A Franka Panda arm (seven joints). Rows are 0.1 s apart.
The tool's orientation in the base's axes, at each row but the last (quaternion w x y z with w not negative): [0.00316, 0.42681, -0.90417, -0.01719]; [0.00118, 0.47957, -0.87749, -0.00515]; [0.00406, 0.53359, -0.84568, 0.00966]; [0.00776, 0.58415, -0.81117, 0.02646]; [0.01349, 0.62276, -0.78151, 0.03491]
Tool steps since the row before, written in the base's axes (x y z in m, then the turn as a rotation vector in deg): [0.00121, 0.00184, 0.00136, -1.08, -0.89, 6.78]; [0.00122, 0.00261, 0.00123, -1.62, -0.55, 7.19]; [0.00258, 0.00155, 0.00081, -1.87, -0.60, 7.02]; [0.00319, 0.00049, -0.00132, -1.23, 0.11, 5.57]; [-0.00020, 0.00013, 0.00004, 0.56, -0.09, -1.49]
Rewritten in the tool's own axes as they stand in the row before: [-0.00220, 0.00028, -0.00133, 1.31, 0.50, -6.78]; [-0.00286, 0.00040, -0.00122, 1.32, 1.14, -7.18]; [-0.00250, -0.00167, -0.00083, 1.47, 1.35, -7.01]; [-0.00153, -0.00282, 0.00135, 0.53, 1.01, -5.59]; [-0.00008, 0.00022, -0.00005, -0.13, -0.51, 1.50]
